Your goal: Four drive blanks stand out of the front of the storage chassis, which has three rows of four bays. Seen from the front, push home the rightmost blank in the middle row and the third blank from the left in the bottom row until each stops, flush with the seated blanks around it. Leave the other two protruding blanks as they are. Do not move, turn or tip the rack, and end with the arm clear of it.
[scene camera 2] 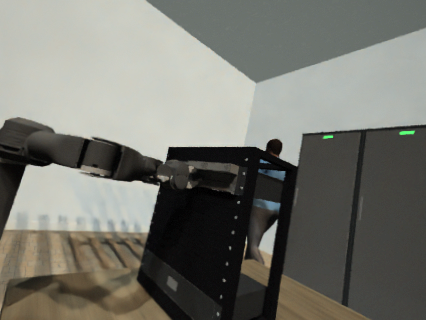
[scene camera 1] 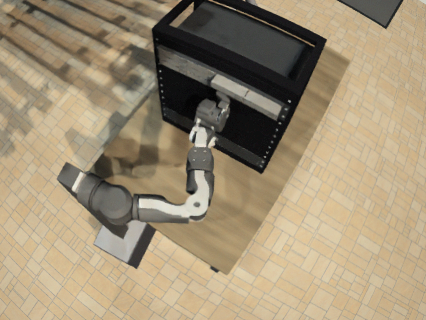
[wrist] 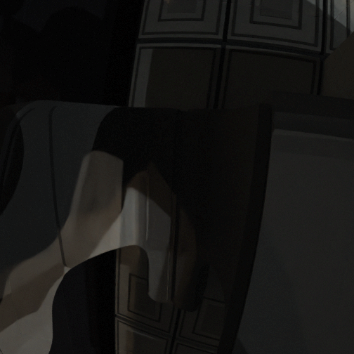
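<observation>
The storage chassis sits high in the black rack (scene camera 1: pixel 276 137) (scene camera 2: pixel 234 260). In scene camera 1, two adjacent pale blocks, a left one (scene camera 1: pixel 227 85) and a right one (scene camera 1: pixel 264 104), stand out of its front; their row cannot be told. In the wrist view, blank faces with nested outlines show above the fingers, one at the upper left (wrist: pixel 175 75) and one beside it (wrist: pixel 270 75), and more show below, dark and shadowed. My gripper (scene camera 1: pixel 220 95) (scene camera 2: pixel 196 178) (wrist: pixel 189 210) is shut and empty, with its fingertips close against the chassis front; contact is hidden. It hides part of the front.
The rack stands on a wooden table (scene camera 1: pixel 245 200). A dark unit (scene camera 2: pixel 187 292) fills the rack's bottom. My forearm (scene camera 1: pixel 200 175) reaches in from the front. A person (scene camera 2: pixel 270 205) stands behind the rack, and tall grey cabinets (scene camera 2: pixel 325 210) stand beyond at the right.
</observation>
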